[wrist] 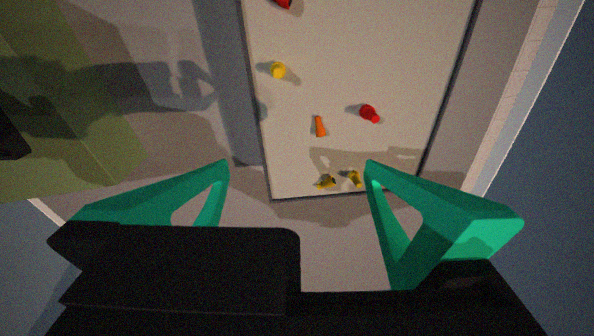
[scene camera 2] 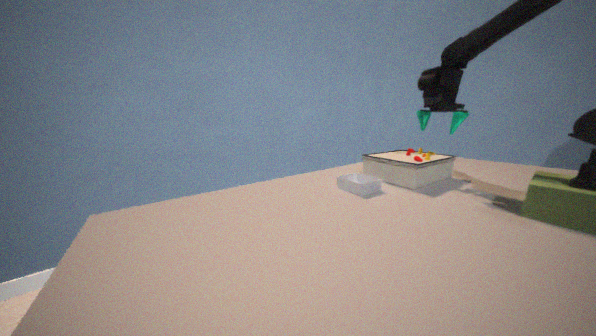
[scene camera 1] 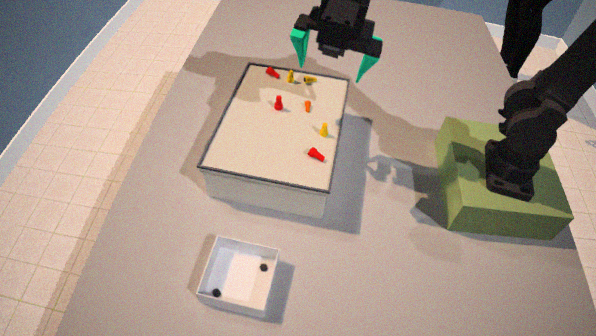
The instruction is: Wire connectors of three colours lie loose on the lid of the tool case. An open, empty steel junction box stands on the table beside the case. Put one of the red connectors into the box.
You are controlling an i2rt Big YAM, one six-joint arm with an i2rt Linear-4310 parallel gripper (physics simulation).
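Places are measured from the arm's base along level axes (x ahead, y left, z up), in millimetres.
Pixels of known places: gripper, fingertip midpoint: [wrist: 296,167] [scene camera 2: 435,132] [scene camera 1: 329,73]; arm's base at its link origin: [scene camera 1: 506,171].
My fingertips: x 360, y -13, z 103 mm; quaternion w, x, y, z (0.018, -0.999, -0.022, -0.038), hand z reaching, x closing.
Note:
For each thing: its middle in the pictures, then the offset to it from my fingertips.
- case at the middle of its body: [wrist: 349,81] [scene camera 1: 279,133] [scene camera 2: 405,165] dx +74, dy +35, dz -137 mm
- second red connector at the middle of its body: [scene camera 1: 316,154] dx -16, dy +107, dz -90 mm
- third red connector at the middle of its body: [scene camera 1: 273,73] dx +128, dy -81, dz -90 mm
- white open junction box at the middle of its body: [scene camera 1: 239,276] [scene camera 2: 359,183] dx +41, dy +322, dz -163 mm
- orange connector at the middle of its body: [wrist: 319,126] [scene camera 1: 307,106] dx +33, dy -6, dz -92 mm
- yellow connector at the middle of its body: [wrist: 278,71] [scene camera 1: 324,129] dx -13, dy +49, dz -84 mm
My gripper [scene camera 1: 329,75] [scene camera 2: 437,132] [wrist: 296,167] is open and empty, high above the far end of the tool case. The case [scene camera 1: 265,192] [scene camera 2: 390,171] carries several connectors on its lid. One red connector [scene camera 1: 278,103] [wrist: 368,113] stands upright near the middle. A second red connector [scene camera 1: 316,154] [wrist: 283,3] lies on its side toward the near right corner, cut by the wrist view's top edge. A third red connector [scene camera 1: 272,72] lies at the far left corner and is hidden in the wrist view. The white open junction box [scene camera 1: 240,300] [scene camera 2: 359,186] stands beside the case, empty, with two dark round spots inside.
An orange connector [scene camera 1: 308,106] [wrist: 320,126] lies near the upright red one. A yellow connector [scene camera 1: 324,130] [wrist: 278,70] stands near the right edge; two more yellow connectors are at the far edge. A green block [scene camera 1: 510,220] [scene camera 2: 555,207] under the arm's base stands right of the case.

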